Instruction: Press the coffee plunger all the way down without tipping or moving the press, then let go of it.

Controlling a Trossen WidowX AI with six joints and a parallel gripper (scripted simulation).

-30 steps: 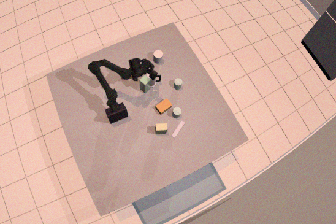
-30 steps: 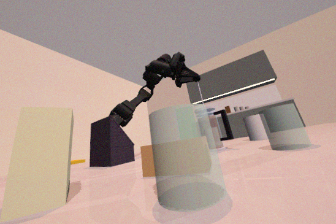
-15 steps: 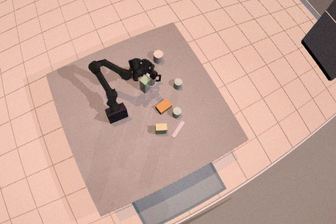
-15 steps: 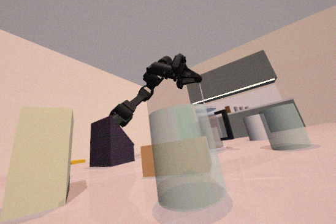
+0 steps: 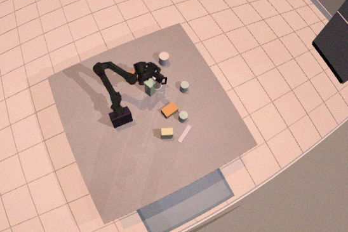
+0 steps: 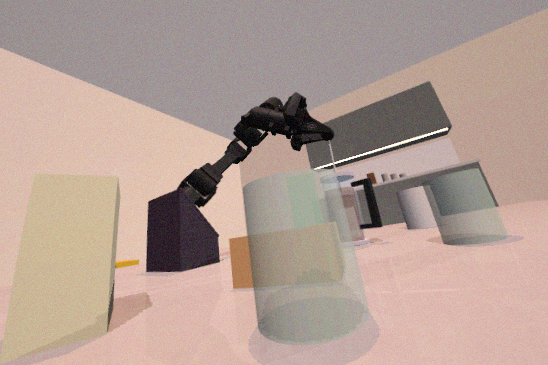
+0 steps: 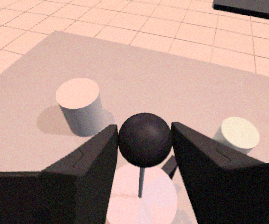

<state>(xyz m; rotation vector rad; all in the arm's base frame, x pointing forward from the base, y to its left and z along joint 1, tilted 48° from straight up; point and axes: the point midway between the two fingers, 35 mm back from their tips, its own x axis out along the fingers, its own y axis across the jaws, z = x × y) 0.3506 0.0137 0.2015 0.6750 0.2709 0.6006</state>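
My gripper tip is 80 mm past the green block, 40 mm to the left of it and 170 mm above it. Also, from my gripper tip: flat pale strip (20 mm ahead, 450 mm to the right, 250 mm below).
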